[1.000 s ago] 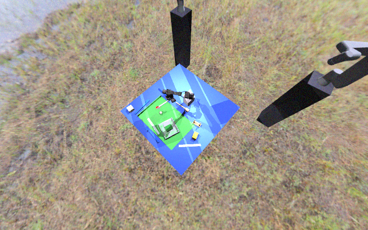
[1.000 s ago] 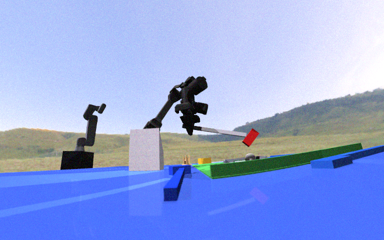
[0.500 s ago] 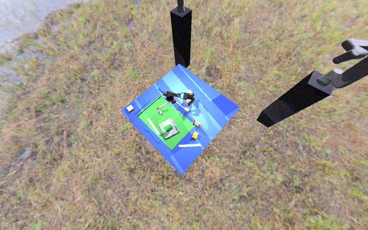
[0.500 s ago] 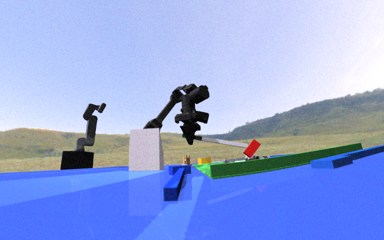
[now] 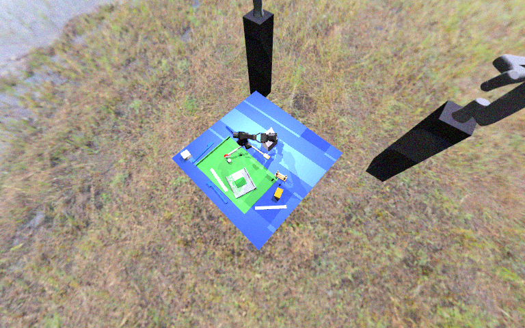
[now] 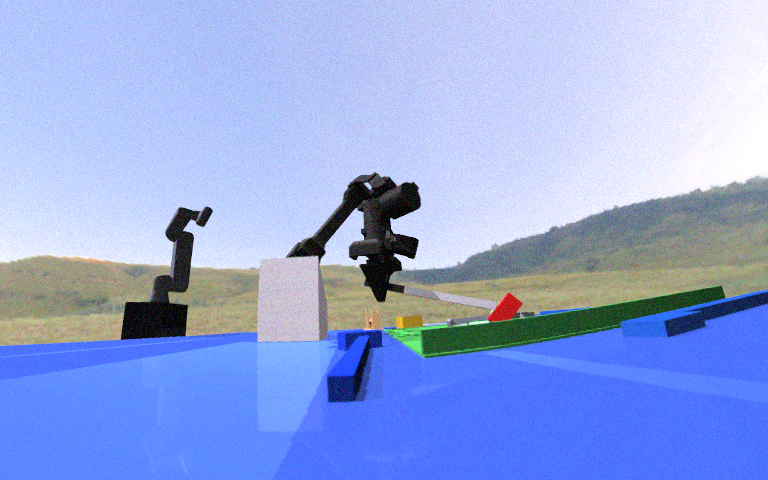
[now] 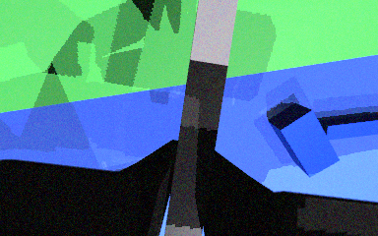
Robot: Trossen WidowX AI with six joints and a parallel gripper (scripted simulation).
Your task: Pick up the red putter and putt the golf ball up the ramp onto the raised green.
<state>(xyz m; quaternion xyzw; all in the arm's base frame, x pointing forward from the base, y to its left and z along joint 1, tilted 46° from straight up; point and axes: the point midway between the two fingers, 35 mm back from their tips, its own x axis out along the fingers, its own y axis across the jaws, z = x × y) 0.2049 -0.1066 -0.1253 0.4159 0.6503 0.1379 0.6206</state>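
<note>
The red putter lies 110 mm ahead of my gripper tip and 40 mm to the right of it. The rest, counted from my gripper tip: green mat: 270 mm ahead, 100 mm to the left, 70 mm below; white golf ball: 230 mm ahead, 50 mm below, 40 mm to the right; blue putter: 210 mm to the right, 60 mm below, 60 mm behind.
</note>
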